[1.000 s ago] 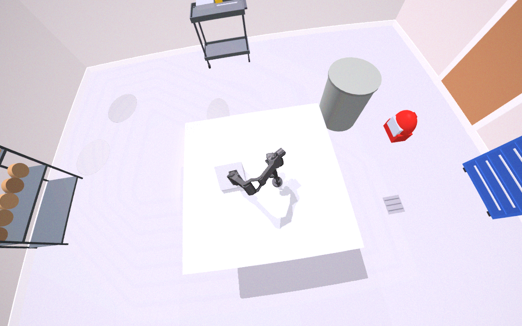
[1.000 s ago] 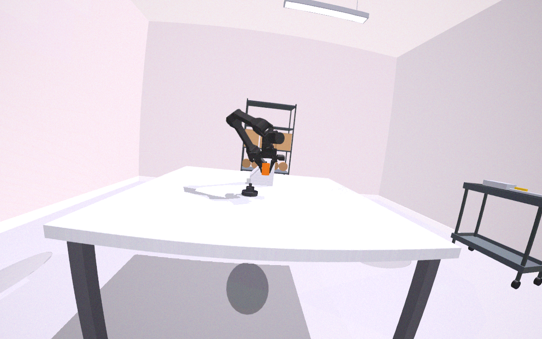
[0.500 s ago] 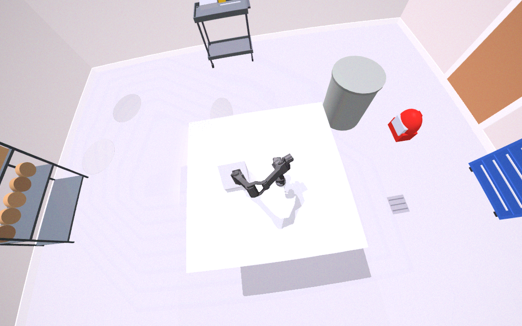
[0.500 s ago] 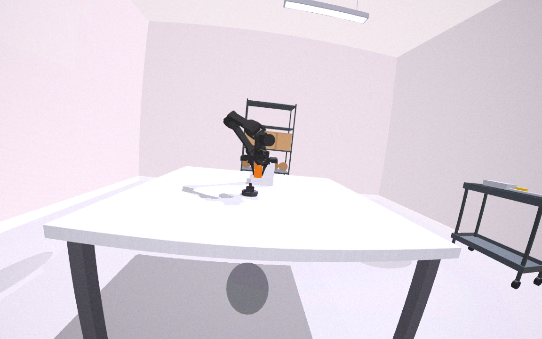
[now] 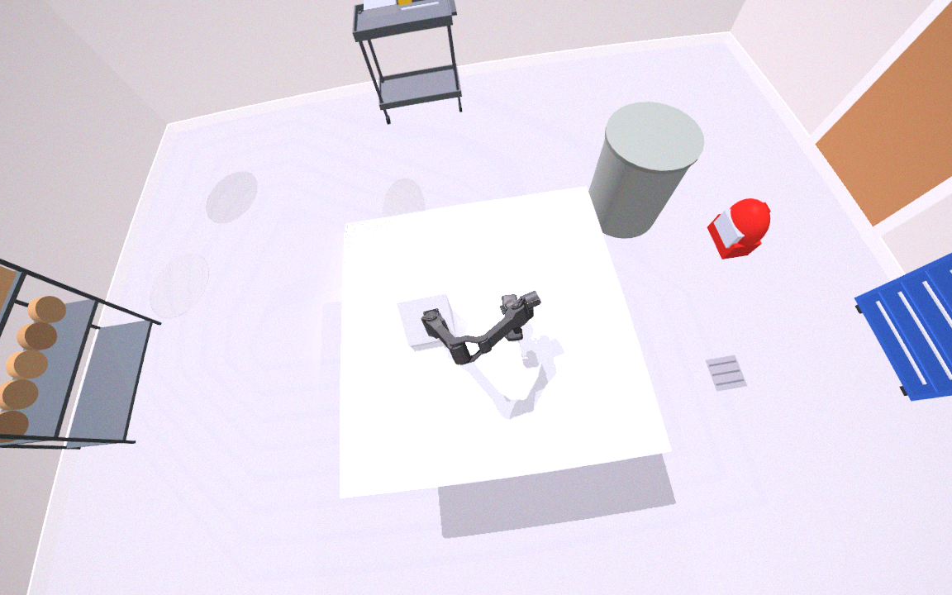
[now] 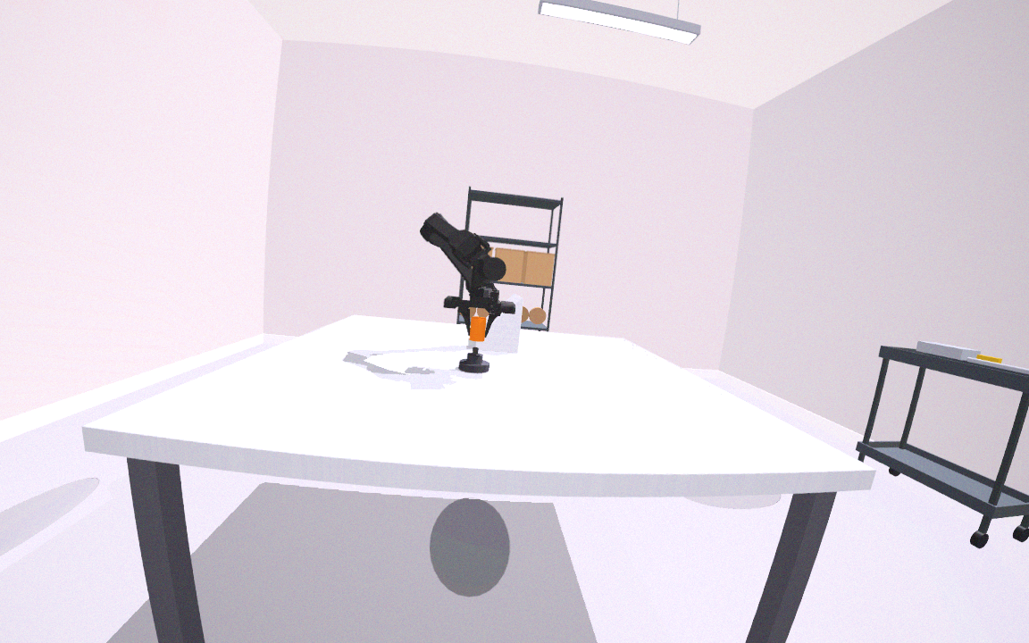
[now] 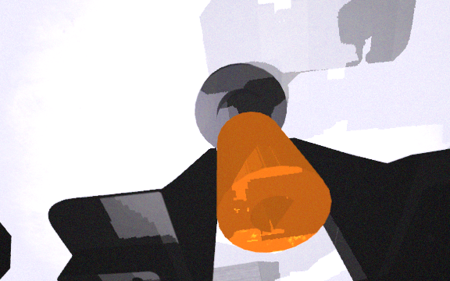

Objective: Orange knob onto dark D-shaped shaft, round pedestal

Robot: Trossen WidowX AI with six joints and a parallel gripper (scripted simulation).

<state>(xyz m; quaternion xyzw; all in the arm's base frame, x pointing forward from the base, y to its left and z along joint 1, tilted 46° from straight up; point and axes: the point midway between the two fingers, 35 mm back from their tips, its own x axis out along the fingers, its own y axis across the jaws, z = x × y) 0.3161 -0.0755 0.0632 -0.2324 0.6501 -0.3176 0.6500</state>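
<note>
My gripper tip is 60 mm above the dark round pedestal. Round my gripper tip: orange knob (20 mm above).
</note>
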